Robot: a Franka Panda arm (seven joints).
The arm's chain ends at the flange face. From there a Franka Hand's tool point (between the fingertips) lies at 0.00 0.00 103.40 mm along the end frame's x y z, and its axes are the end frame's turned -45 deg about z.
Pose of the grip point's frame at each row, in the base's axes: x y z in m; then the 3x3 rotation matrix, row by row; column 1 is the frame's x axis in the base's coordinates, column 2 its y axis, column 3 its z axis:
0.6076, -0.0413, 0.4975; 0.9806, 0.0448, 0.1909; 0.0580, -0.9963, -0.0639; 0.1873, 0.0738, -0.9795
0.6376, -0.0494, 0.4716; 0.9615, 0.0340, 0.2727; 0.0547, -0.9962, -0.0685; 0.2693, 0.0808, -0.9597
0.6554, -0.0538, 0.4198; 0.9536, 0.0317, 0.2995; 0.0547, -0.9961, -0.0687; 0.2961, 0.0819, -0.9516
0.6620, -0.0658, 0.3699; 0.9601, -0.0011, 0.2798; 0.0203, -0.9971, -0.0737; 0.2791, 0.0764, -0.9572
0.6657, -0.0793, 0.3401; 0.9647, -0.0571, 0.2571; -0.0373, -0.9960, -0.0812; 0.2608, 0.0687, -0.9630
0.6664, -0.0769, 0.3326; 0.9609, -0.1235, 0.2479; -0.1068, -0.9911, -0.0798; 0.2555, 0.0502, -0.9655
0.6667, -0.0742, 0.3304; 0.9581, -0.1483, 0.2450; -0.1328, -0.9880, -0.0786; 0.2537, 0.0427, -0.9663
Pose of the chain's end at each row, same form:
0.5879, -0.0347, 0.5988; 0.7251, -0.6617, 0.1909; -0.6635, -0.7455, -0.0639; 0.1846, -0.0803, -0.9795
0.6094, -0.0423, 0.5708; 0.7039, -0.6558, 0.2727; -0.6657, -0.7431, -0.0685; 0.2476, -0.1333, -0.9597
0.6244, -0.0467, 0.5182; 0.6967, -0.6519, 0.2995; -0.6657, -0.7430, -0.0687; 0.2673, -0.1515, -0.9516
0.6331, -0.0582, 0.4689; 0.6781, -0.6797, 0.2798; -0.6907, -0.7194, -0.0737; 0.2514, -0.1433, -0.9572
0.6391, -0.0709, 0.4397; 0.6418, -0.7225, 0.2571; -0.7307, -0.6779, -0.0812; 0.2330, -0.1358, -0.9630
0.6408, -0.0686, 0.4324; 0.5921, -0.7668, 0.2479; -0.7763, -0.6253, -0.0798; 0.2162, -0.1452, -0.9655
0.6414, -0.0661, 0.4303; 0.5726, -0.7823, 0.2450; -0.7925, -0.6047, -0.0786; 0.2096, -0.1492, -0.9663

